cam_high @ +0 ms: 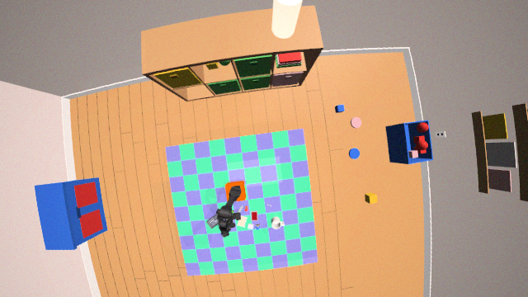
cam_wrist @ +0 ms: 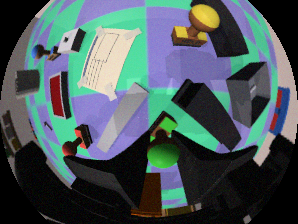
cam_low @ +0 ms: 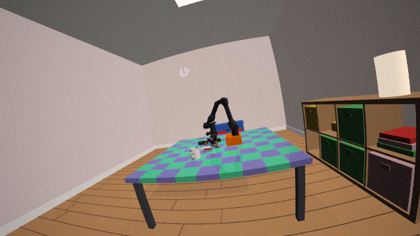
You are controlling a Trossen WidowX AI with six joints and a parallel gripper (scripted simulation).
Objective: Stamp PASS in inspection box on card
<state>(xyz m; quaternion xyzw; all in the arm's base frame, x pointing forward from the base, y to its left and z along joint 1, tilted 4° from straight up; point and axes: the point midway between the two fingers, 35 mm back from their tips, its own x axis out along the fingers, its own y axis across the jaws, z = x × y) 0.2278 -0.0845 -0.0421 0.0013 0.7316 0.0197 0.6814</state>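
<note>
The red ink pad is 200 mm to the left of my gripper tip, 50 mm ahead of it and 30 mm below it. From my gripper tip the other things lie so: dark bar 80 mm to the right, 10 mm below, 10 mm ahead; then green-knobbed stamp right at my gripper tip; then grey bar 60 mm to the left, 20 mm below.
</note>
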